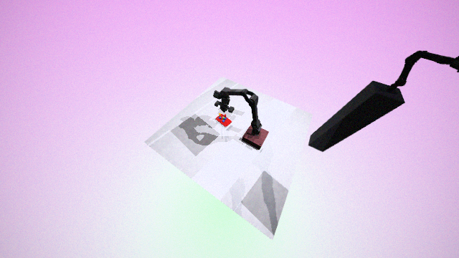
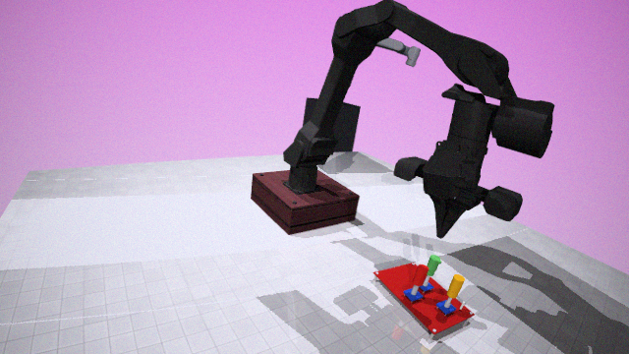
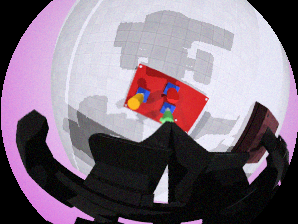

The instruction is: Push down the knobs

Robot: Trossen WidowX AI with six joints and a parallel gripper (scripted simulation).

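Right now my gripper tip is 60 mm above the green knob and 20 mm to the right of it. Also, from my gripper tip: yellow knob 70 mm below, 50 mm ahead.
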